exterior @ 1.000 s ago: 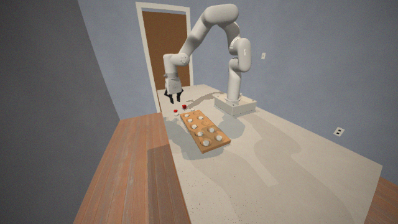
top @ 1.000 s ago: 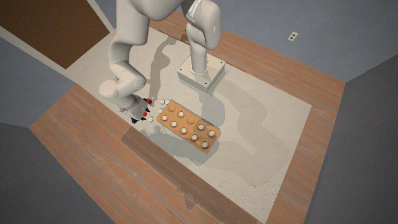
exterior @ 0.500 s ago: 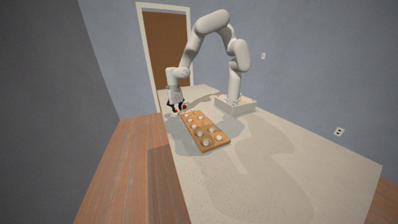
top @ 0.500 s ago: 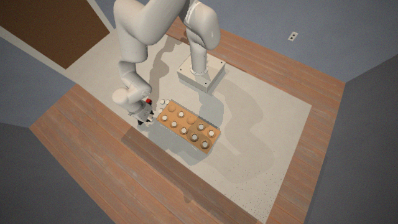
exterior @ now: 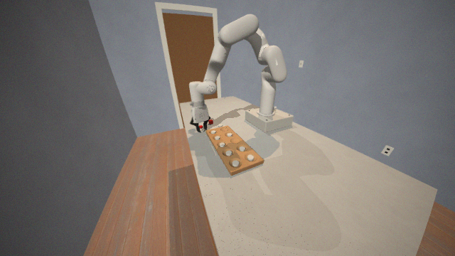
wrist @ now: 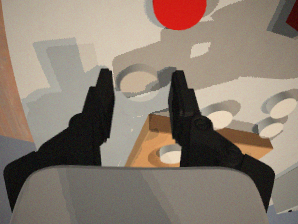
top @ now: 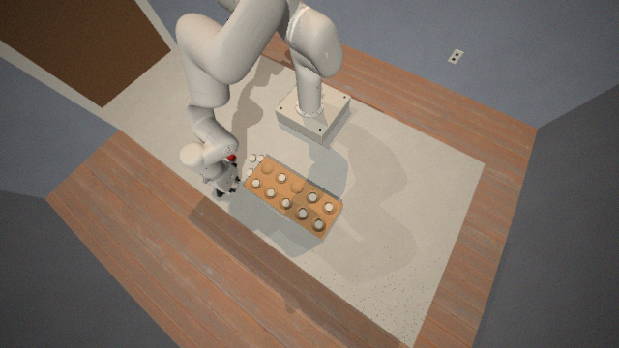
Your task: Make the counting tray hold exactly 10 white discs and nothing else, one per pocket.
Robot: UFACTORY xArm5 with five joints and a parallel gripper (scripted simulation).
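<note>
The wooden counting tray lies 24 cm to the left of my hand, 6 cm behind it and 1 cm below it. From my hand the other things lie so: red disc: 6 cm to the right, 2 cm below, 1 cm behind; red cube: 10 cm behind, 8 cm to the right, 1 cm below.
</note>
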